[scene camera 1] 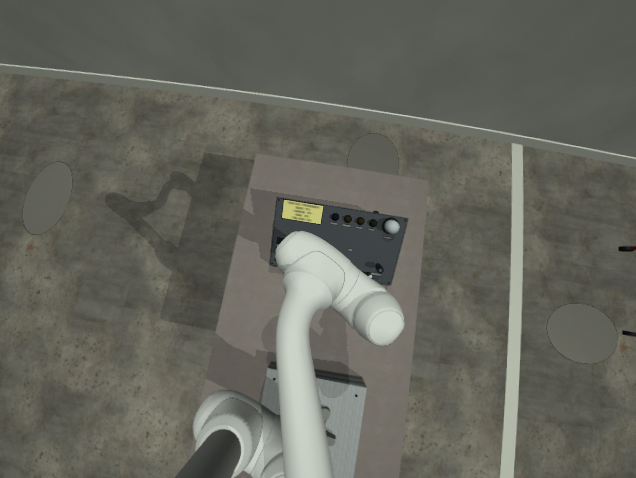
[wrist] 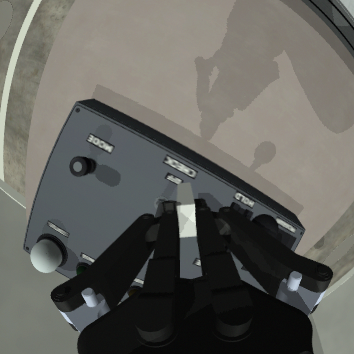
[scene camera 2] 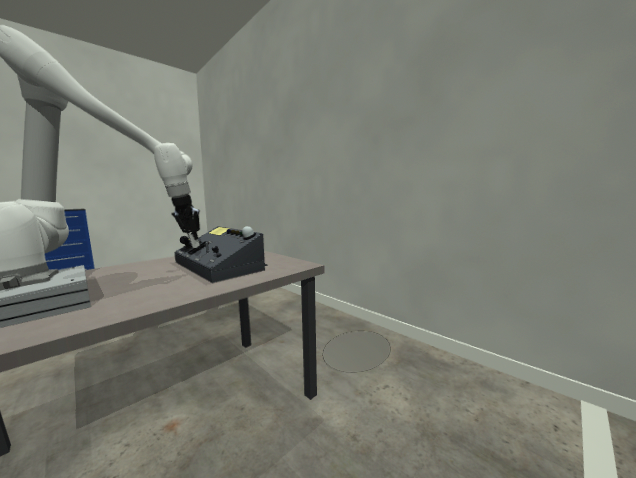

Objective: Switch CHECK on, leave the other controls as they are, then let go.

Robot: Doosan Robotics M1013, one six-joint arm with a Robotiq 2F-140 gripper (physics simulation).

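Places are measured from the arm's base along level axes (x ahead, y left, z up), in centimetres.
Where they show: gripper, fingertip midpoint: (wrist: 184, 194) (scene camera 2: 196, 246); arm's base, link origin: (scene camera 2: 20, 282).
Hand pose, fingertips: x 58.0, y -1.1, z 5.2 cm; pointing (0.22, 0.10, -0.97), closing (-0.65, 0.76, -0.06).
Things, the pixels of their top centre, and the offset from my fingertips. "*": a spot on its surface instead. Level surfaces: height alone.
- CHECK label, top centre: (wrist: 180, 167) dz -5.4, dx -0.5, dy -1.2 cm
- OFF label, surface spot: (wrist: 174, 178) * dz -4.9, dx +1.2, dy -1.0 cm
- small grey round part, surface spot: (wrist: 160, 202) * dz -2.0, dx +4.1, dy -1.1 cm
- thin pale lever, top centre: (scene camera 2: 206, 241) dz +1.7, dx +4.5, dy -0.7 cm
- MODE knob, top centre: (wrist: 73, 175) (scene camera 1: 381, 267) dz +1.4, dx +5.5, dy -12.7 cm
- white dome, surface spot: (wrist: 46, 256) (scene camera 1: 389, 232) * dz +6.7, dx +17.7, dy -11.6 cm
- table, surface height: dz -12.4 cm
The dark control box (scene camera 1: 329, 237) (scene camera 2: 239, 266) (wrist: 120, 210) has a sloped panel. The CHECK label (wrist: 181, 166) and the OFF label (wrist: 174, 178) below it show in the wrist view. A small grey round part (wrist: 160, 202), apparently of the CHECK switch, shows beside the fingertips, mostly hidden by them. A thin pale lever (scene camera 2: 207, 247) stands on the panel in scene camera 2. Which way the CHECK lever is tipped cannot be told. My gripper (scene camera 2: 193, 240) (wrist: 184, 194) is shut and empty, its tips low over the panel next to the switch. The arm hides it in scene camera 1.
The MODE knob (scene camera 1: 379, 268) (wrist: 81, 166) stands off to one side. The HOLD label (wrist: 244, 198) and a black ball knob (scene camera 2: 184, 240) (wrist: 265, 224) are on the other side. A white dome (scene camera 1: 391, 226) (scene camera 2: 247, 231) (wrist: 46, 256) and several dark lamps (scene camera 1: 360, 221) line the back. The box stands on a table (scene camera 1: 246, 308) (scene camera 2: 149, 298).
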